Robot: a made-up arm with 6 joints. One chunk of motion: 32 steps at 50 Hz.
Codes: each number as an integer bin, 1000 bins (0 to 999) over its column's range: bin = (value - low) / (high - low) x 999, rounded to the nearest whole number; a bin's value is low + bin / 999 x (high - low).
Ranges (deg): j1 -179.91..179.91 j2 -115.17..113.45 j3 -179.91..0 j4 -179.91..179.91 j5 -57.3..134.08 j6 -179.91..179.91
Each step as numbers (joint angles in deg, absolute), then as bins.
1 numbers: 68.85 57.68 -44.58 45.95 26.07 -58.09
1 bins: 691 755 751 627 435 338
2 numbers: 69.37 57.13 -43.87 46.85 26.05 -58.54
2 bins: 692 753 755 630 435 337
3 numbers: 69.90 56.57 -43.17 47.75 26.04 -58.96
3 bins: 694 750 759 632 435 336
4 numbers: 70.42 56.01 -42.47 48.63 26.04 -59.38
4 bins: 695 748 763 635 435 335
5 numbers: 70.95 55.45 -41.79 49.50 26.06 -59.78
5 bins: 696 746 767 637 435 334
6 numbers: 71.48 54.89 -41.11 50.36 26.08 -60.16
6 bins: 698 743 771 639 435 332
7 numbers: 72.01 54.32 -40.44 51.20 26.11 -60.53
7 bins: 699 741 774 642 435 331
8 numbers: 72.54 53.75 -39.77 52.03 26.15 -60.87
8 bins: 701 738 778 644 436 331
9 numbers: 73.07 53.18 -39.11 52.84 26.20 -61.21
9 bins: 702 736 782 646 436 330
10 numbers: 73.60 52.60 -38.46 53.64 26.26 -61.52
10 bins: 704 733 785 648 436 329
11 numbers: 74.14 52.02 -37.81 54.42 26.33 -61.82
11 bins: 705 731 789 651 437 328
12 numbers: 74.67 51.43 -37.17 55.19 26.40 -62.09
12 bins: 707 728 793 653 437 327
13 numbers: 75.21 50.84 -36.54 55.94 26.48 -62.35
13 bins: 708 725 796 655 437 326
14 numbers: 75.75 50.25 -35.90 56.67 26.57 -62.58
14 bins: 710 723 800 657 438 326
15 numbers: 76.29 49.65 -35.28 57.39 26.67 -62.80
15 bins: 711 720 803 659 438 325
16 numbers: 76.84 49.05 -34.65 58.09 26.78 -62.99
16 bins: 713 718 807 661 439 325
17 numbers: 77.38 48.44 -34.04 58.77 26.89 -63.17
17 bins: 714 715 810 663 439 324
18 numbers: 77.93 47.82 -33.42 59.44 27.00 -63.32
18 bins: 716 712 813 665 440 324
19 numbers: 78.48 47.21 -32.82 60.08 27.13 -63.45
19 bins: 717 710 817 666 441 323
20 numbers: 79.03 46.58 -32.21 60.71 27.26 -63.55
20 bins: 719 707 820 668 441 323
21 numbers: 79.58 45.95 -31.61 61.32 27.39 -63.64
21 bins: 720 704 823 670 442 323
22 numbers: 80.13 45.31 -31.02 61.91 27.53 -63.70
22 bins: 722 701 827 671 443 323
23 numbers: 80.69 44.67 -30.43 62.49 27.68 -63.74
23 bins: 724 698 830 673 444 323
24 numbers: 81.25 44.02 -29.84 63.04 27.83 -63.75
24 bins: 725 696 833 675 444 323
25 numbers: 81.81 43.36 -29.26 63.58 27.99 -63.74
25 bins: 727 693 837 676 445 323
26 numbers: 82.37 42.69 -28.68 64.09 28.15 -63.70
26 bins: 728 690 840 677 446 323
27 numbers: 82.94 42.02 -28.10 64.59 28.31 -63.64
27 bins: 730 687 843 679 447 323
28 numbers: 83.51 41.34 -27.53 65.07 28.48 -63.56
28 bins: 731 684 846 680 448 323
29 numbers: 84.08 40.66 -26.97 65.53 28.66 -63.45
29 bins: 733 681 849 681 449 323
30 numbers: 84.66 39.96 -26.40 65.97 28.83 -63.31
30 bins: 735 678 852 683 450 324
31 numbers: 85.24 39.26 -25.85 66.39 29.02 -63.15
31 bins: 736 675 855 684 451 324
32 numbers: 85.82 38.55 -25.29 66.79 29.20 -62.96
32 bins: 738 672 859 685 452 325
